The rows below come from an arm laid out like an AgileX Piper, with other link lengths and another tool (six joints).
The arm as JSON. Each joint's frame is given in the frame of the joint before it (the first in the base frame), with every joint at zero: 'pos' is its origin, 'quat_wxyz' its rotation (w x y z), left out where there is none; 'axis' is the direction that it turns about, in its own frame. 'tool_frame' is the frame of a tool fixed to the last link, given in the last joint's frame.
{
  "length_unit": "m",
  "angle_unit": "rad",
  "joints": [
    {
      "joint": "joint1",
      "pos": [
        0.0,
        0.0,
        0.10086
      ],
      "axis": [
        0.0,
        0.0,
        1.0
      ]
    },
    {
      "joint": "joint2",
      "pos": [
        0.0,
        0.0,
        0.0
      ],
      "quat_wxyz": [
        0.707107,
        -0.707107,
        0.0,
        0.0
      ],
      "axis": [
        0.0,
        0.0,
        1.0
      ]
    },
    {
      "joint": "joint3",
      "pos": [
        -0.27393,
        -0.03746,
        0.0
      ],
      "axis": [
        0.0,
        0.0,
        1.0
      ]
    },
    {
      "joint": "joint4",
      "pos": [
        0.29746,
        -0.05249,
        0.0
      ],
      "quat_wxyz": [
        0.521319,
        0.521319,
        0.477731,
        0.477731
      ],
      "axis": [
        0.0,
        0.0,
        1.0
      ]
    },
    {
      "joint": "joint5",
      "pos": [
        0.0,
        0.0,
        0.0
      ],
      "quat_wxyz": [
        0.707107,
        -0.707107,
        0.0,
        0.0
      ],
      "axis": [
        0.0,
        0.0,
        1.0
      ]
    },
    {
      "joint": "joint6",
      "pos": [
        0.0,
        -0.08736,
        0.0
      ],
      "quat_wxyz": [
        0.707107,
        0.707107,
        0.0,
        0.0
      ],
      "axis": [
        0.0,
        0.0,
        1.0
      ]
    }
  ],
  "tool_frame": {
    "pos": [
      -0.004,
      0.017,
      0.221
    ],
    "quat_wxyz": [
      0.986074,
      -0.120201,
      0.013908,
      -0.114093
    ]
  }
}
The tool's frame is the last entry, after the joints.
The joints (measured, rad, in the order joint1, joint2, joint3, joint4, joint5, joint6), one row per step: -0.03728, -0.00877, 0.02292, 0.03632, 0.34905, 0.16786; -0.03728, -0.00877, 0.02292, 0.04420, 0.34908, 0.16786; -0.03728, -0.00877, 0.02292, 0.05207, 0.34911, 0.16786; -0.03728, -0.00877, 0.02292, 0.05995, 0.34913, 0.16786; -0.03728, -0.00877, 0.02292, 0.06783, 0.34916, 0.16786; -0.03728, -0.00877, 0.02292, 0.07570, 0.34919, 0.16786; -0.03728, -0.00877, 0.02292, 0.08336, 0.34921, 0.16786; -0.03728, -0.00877, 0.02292, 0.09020, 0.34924, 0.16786; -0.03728, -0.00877, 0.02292, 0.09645, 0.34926, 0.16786; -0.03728, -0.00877, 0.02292, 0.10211, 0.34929, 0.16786; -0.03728, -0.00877, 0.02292, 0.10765, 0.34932, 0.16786; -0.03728, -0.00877, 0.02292, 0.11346, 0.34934, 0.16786; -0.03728, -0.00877, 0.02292, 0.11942, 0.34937, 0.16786; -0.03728, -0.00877, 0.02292, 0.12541, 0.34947, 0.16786
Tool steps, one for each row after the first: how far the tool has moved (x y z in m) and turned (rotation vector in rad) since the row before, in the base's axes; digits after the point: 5 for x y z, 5 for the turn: 0.00002, 0.00078, 0.00015, 0.00785, -0.00026, 0.00058; 0.00001, 0.00077, 0.00015, 0.00784, -0.00026, 0.00058; 0.00001, 0.00077, 0.00016, 0.00785, -0.00027, 0.00058; 0.00001, 0.00077, 0.00017, 0.00785, -0.00026, 0.00058; 0.00001, 0.00077, 0.00017, 0.00784, -0.00026, 0.00058; 0.00001, 0.00075, 0.00018, 0.00763, -0.00026, 0.00056; 0.00001, 0.00067, 0.00016, 0.00682, -0.00022, 0.00050; 0.00001, 0.00061, 0.00015, 0.00623, -0.00021, 0.00046; 0.00001, 0.00055, 0.00014, 0.00564, -0.00018, 0.00042; 0.00001, 0.00054, 0.00014, 0.00552, -0.00018, 0.00041; 0.00001, 0.00056, 0.00015, 0.00579, -0.00020, 0.00043; 0.00001, 0.00058, 0.00015, 0.00594, -0.00019, 0.00044; 0.00000, 0.00058, 0.00014, 0.00597, -0.00012, 0.00045
